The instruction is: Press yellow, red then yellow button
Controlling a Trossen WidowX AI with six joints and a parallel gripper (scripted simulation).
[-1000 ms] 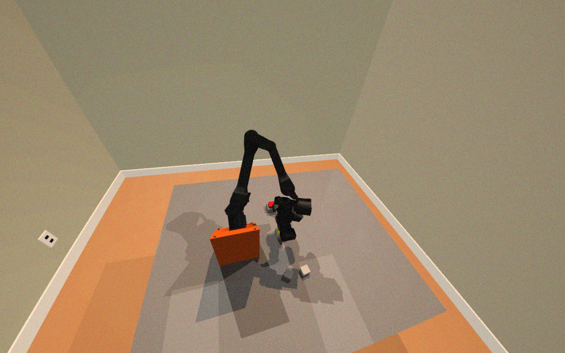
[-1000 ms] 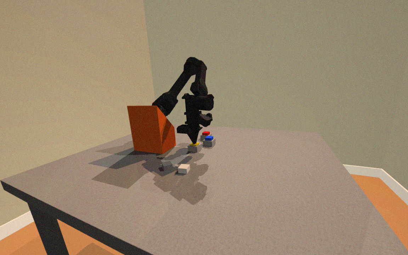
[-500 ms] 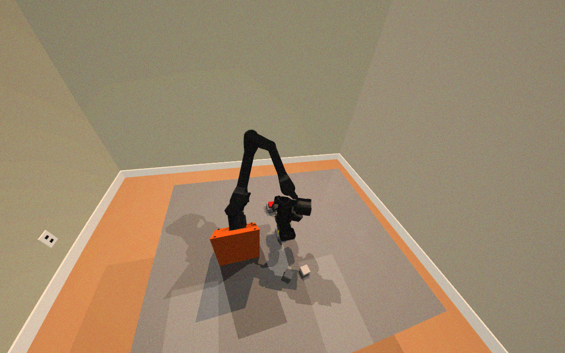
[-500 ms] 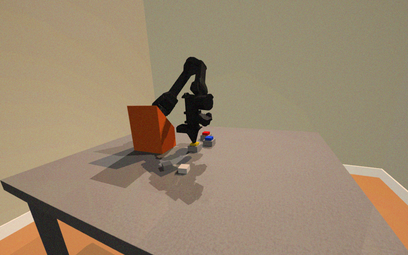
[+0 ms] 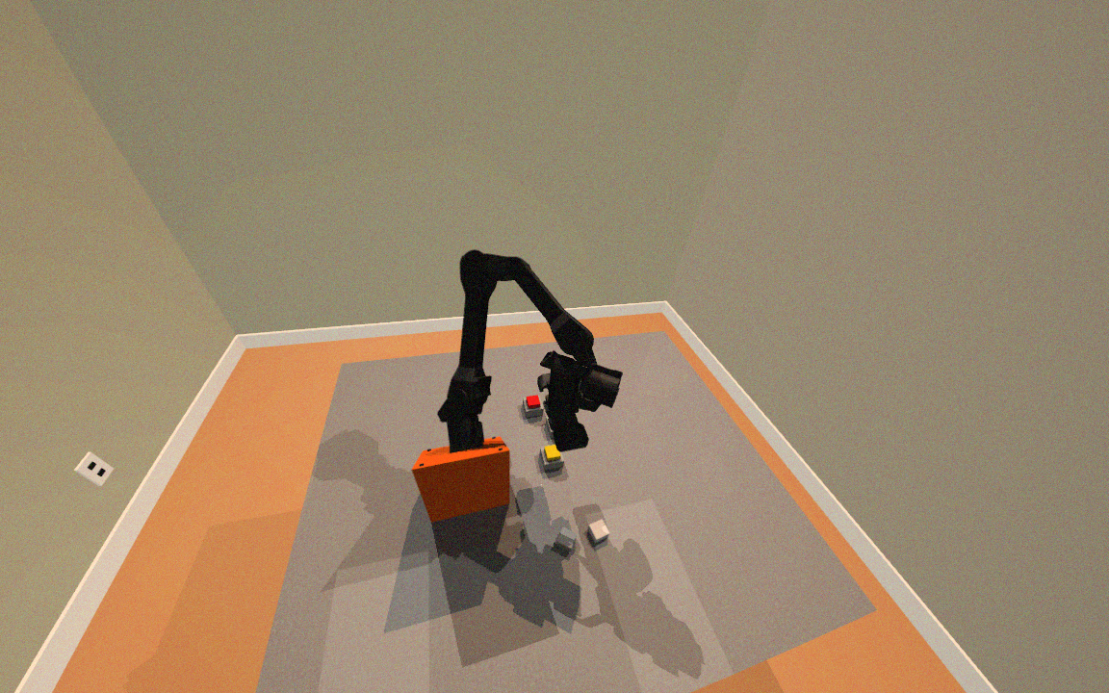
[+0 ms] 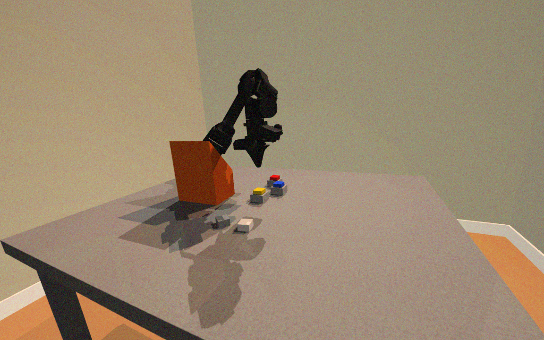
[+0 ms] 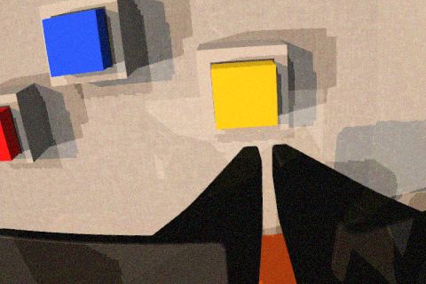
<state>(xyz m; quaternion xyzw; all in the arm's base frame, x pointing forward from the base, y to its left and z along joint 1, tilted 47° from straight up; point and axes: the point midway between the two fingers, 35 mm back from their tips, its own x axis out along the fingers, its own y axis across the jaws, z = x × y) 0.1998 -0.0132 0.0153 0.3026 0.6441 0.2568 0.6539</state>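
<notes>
The red button is 1 cm behind my gripper tip, 17 cm to the left of it and 8 cm below it. The rest, counted from my gripper tip: blue button: 4 cm ahead, 9 cm to the left, 9 cm below; yellow button: 9 cm below; grey block: 3 cm behind, 19 cm to the right, 11 cm below.
</notes>
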